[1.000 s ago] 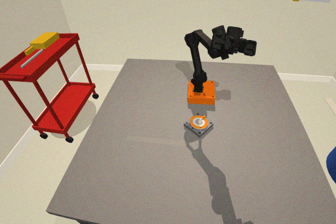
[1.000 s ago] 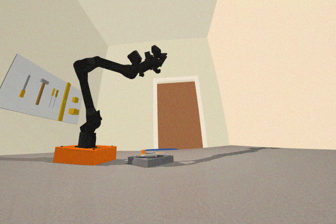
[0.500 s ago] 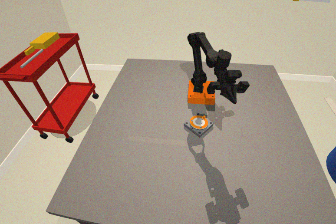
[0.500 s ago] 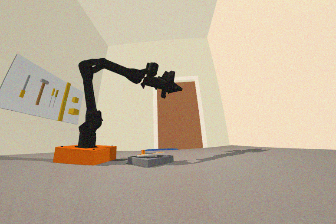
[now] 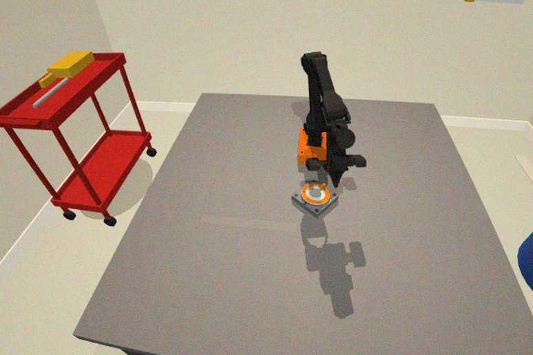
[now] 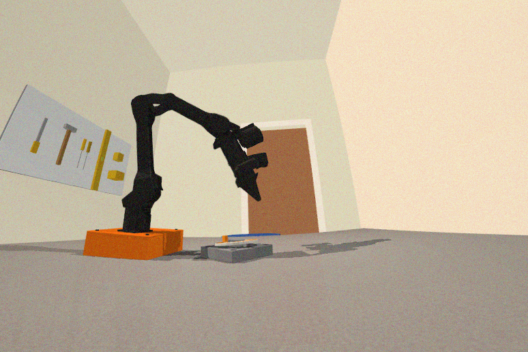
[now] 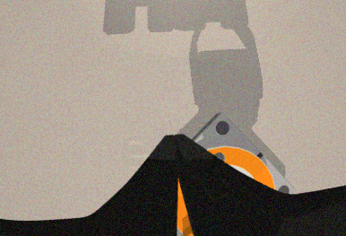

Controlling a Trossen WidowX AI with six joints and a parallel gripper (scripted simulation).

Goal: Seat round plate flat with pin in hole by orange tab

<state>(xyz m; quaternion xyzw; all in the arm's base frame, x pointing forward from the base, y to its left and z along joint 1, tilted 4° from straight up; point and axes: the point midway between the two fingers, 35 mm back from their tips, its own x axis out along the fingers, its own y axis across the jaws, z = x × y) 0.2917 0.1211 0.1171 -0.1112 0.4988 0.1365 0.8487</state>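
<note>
Now: the base 110 mm below my gripper tip, 70 mm to the right of it and 50 mm behind it.
</note>
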